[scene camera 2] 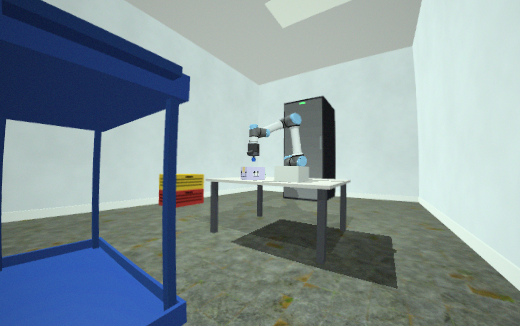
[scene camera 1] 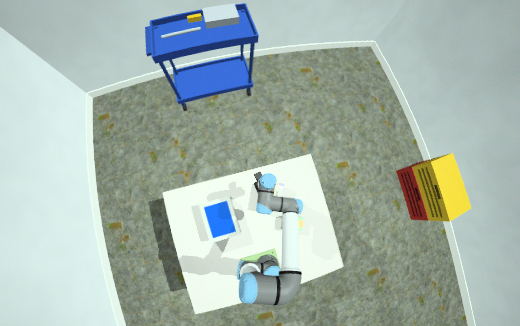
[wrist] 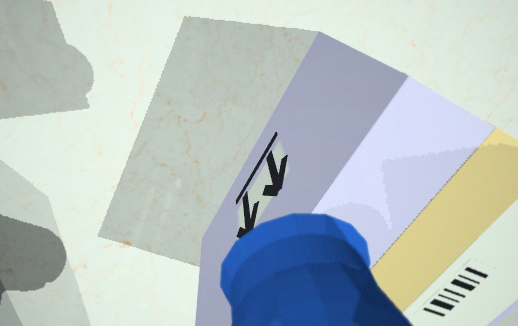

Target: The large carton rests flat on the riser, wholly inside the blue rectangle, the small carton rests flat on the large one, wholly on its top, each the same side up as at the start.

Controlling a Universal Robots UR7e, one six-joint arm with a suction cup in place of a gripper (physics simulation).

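The large carton (scene camera 1: pixel 279 189) (scene camera 2: pixel 257 173) (wrist: pixel 360 125) is lavender with a yellow tape band and black arrow marks. It rests flat on the table, partly hidden by the arm in scene camera 1. The small carton (scene camera 1: pixel 300 224), pale green with an orange patch, is partly hidden beside the forearm. The white riser (scene camera 1: pixel 235 222) (scene camera 2: pixel 291 174) stands apart from both, with the blue rectangle (scene camera 1: pixel 214 225) on its top. My gripper (scene camera 2: pixel 253 159) (wrist: pixel 295 240), a blue suction cup, is open, holds nothing and hangs a little above the large carton.
The white table (scene camera 1: pixel 190 280) (scene camera 2: pixel 225 180) carries the arm base and a green plate (scene camera 1: pixel 260 255). A blue cart (scene camera 1: pixel 205 44) (scene camera 2: pixel 171 200) stands away from the table. Yellow and red crates (scene camera 1: pixel 434 190) (scene camera 2: pixel 181 189) and a dark cabinet (scene camera 2: pixel 310 145) stand off the table.
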